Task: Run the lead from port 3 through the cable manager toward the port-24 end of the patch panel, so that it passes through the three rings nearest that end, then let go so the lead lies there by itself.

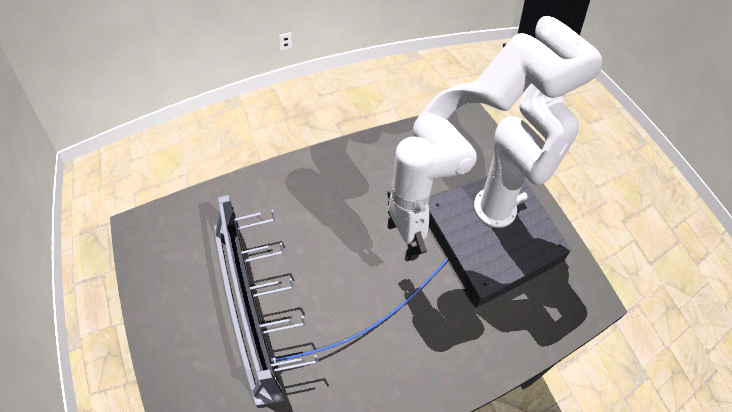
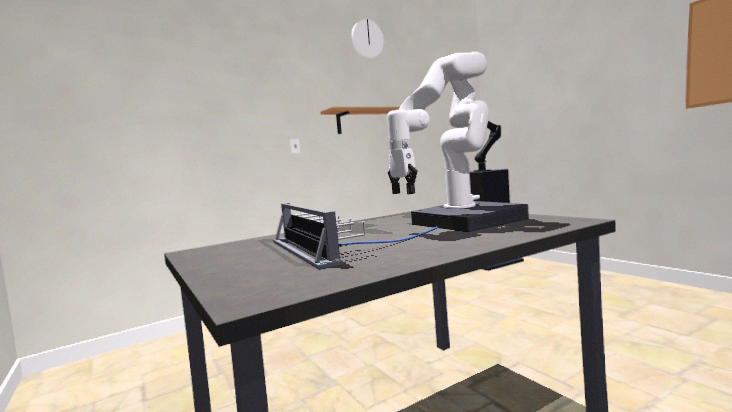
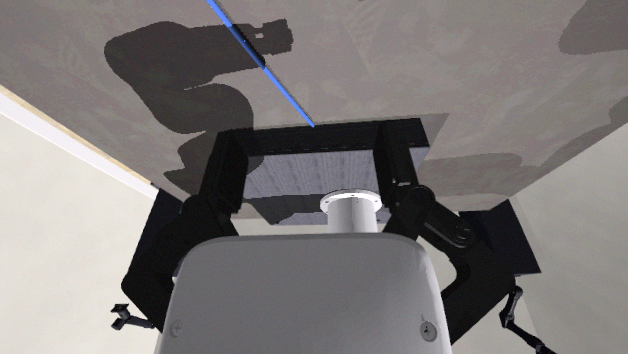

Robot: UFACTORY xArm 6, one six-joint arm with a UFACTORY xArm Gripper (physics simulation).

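The blue lead (image 1: 379,324) (image 2: 379,241) (image 3: 285,92) runs in a curve from the near end of the patch panel (image 1: 248,295) (image 2: 304,236) to the front edge of the robot's base block. Beside the panel it reaches the ring (image 1: 297,365) nearest that end; I cannot tell whether it lies inside that ring. Several wire rings stick out in a row along the panel; the lead does not reach the farther ones. Port numbers are not readable. My gripper (image 1: 411,251) (image 2: 403,189) (image 3: 306,140) is open and empty, pointing down, high above the table near the lead's base-block end.
The dark base block (image 1: 450,220) (image 2: 440,220) (image 3: 310,170) stands close to the gripper, carrying the arm. The grey table (image 1: 169,307) (image 2: 230,286) extends around the panel. A black pedestal (image 2: 490,185) with a small arm stands behind.
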